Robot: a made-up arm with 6 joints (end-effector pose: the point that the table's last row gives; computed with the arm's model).
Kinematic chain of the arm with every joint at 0, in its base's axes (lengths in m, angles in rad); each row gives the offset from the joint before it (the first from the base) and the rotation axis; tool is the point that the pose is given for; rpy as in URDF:
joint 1: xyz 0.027 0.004 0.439 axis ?
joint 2: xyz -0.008 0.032 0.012 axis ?
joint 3: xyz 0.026 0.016 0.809 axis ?
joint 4: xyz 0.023 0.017 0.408 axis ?
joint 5: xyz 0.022 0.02 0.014 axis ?
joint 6: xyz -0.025 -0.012 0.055 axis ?
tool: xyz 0.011 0.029 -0.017 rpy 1.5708 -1.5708 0
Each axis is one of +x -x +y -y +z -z.
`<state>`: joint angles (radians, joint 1 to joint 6).
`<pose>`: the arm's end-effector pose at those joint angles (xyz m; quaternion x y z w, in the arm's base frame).
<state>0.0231 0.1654 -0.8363 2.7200 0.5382 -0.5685</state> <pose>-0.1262 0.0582 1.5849 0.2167 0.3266 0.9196 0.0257</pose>
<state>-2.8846 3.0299 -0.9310 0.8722 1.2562 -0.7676</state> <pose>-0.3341 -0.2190 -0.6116 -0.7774 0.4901 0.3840 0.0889</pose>
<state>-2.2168 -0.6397 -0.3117 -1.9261 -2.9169 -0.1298</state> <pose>0.5052 0.5875 1.3767 -0.4854 0.8180 -0.0022 0.3087</pose>
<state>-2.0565 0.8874 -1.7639 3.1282 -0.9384 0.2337</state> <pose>-0.1065 -0.3044 1.2487 0.6896 -0.1109 0.7120 0.0725</pose>
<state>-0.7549 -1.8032 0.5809 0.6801 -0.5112 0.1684</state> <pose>-0.8053 0.9059 0.4315 -0.1091 -0.3596 0.9066 0.1920</pose>
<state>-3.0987 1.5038 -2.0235 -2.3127 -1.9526 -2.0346</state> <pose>-0.5865 -0.1061 0.8400 0.3564 -0.8410 -0.3774 0.1528</pose>
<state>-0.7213 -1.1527 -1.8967 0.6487 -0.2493 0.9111</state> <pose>-0.4925 0.5620 0.3547 -0.6772 0.3056 0.6449 0.1795</pose>
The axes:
joint 1: +z
joint 2: +y
joint 3: +y
joint 4: +z
joint 5: +y
joint 6: +z

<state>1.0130 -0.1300 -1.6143 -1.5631 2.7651 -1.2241</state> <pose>-0.2518 -0.3773 1.2205 0.8047 0.2152 0.2354 0.5007</pose>
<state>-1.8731 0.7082 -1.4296 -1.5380 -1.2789 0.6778</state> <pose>0.0186 -0.3273 1.3881 -0.7268 -0.0372 -0.0996 0.6785</pose>
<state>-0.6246 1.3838 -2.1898 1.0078 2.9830 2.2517</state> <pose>0.5553 -0.2126 0.8971 0.9226 -0.1765 -0.3423 0.0244</pose>
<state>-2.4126 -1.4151 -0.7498 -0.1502 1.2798 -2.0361</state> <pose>0.9561 0.7778 0.4218 0.8508 0.3049 0.4104 0.1214</pose>
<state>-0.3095 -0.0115 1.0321 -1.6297 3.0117 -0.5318</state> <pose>0.3826 -0.0722 1.4197 -0.2745 -0.1678 0.9466 0.0229</pose>
